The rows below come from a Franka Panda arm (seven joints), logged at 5 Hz.
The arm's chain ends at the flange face. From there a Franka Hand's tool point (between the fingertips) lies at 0.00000 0.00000 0.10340 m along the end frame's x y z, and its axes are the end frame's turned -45 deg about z.
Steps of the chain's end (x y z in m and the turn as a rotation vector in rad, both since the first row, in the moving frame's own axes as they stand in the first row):
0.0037, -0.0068, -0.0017, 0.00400, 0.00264, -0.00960
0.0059, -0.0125, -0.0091, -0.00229, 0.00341, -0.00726
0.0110, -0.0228, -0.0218, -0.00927, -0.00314, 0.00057
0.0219, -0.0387, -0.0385, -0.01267, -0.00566, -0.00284
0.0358, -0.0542, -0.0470, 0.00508, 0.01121, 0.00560
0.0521, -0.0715, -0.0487, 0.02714, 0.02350, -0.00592
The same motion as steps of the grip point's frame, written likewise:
0.0079, -0.0023, -0.0017, 0.00096, 0.00470, -0.00960
0.0131, -0.0043, -0.0091, -0.00403, 0.00079, -0.00726
0.0230, -0.0079, -0.0218, -0.00433, -0.00878, 0.00057
0.0415, -0.0114, -0.0385, -0.00496, -0.01296, -0.00284
0.0648, -0.0126, -0.0470, -0.00433, 0.01152, 0.00560
0.0911, -0.0140, -0.0488, 0.00257, 0.03581, -0.00592

